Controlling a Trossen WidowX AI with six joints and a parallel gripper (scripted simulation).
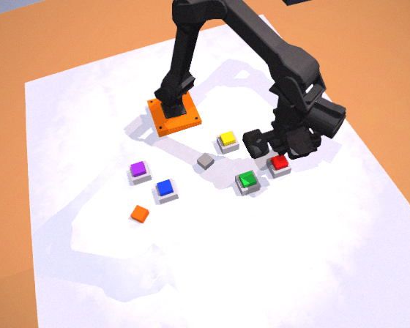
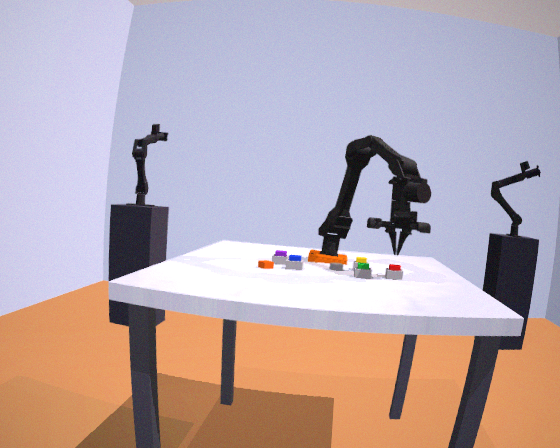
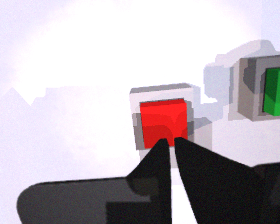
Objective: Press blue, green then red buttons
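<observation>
The red button is 30 mm below my gripper tip. The rest, counted from my gripper tip: green button (90 mm to the right, 30 mm below, 20 mm ahead); then yellow button (120 mm behind, 100 mm to the right, 30 mm below); then grey block (170 mm to the right, 80 mm behind, 60 mm below).
</observation>
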